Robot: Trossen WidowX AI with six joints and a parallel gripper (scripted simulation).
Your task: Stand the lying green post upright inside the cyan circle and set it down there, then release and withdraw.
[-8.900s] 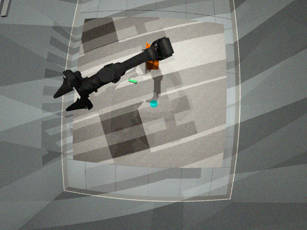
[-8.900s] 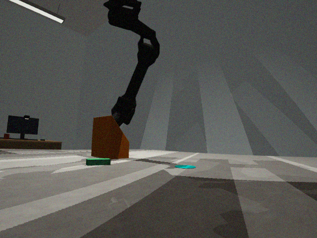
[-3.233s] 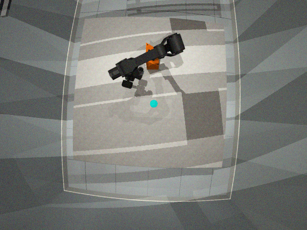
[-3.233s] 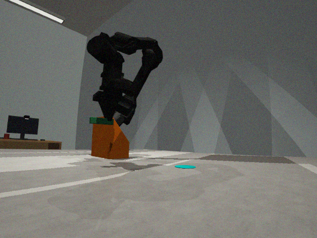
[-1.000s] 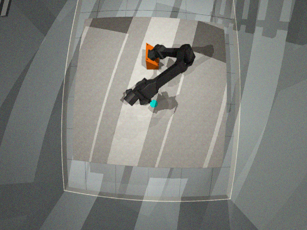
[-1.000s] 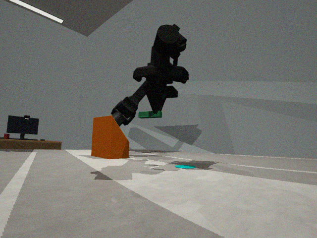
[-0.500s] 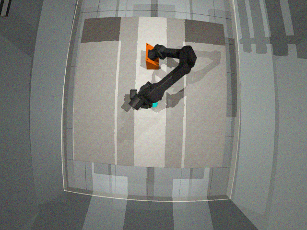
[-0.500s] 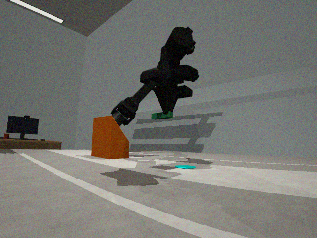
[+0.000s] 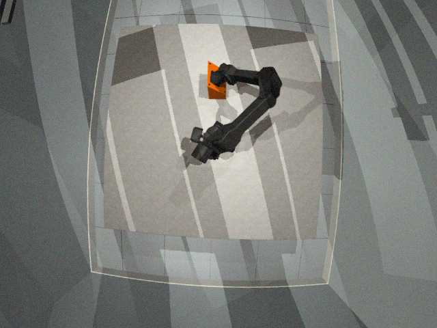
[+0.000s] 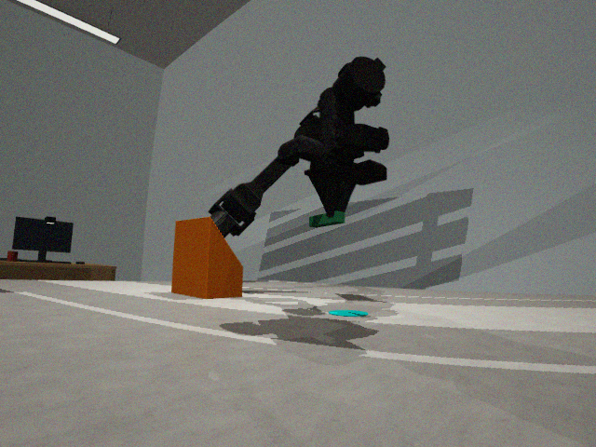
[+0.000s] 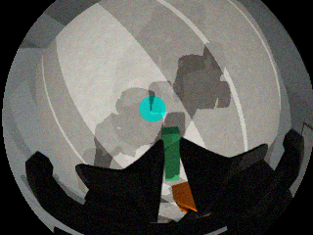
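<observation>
Now: the cyan circle 1 cm ahead of my gripper tip, 2 cm to the left of it and 15 cm below it. Round my gripper tip: green post: 2 cm behind.
</observation>
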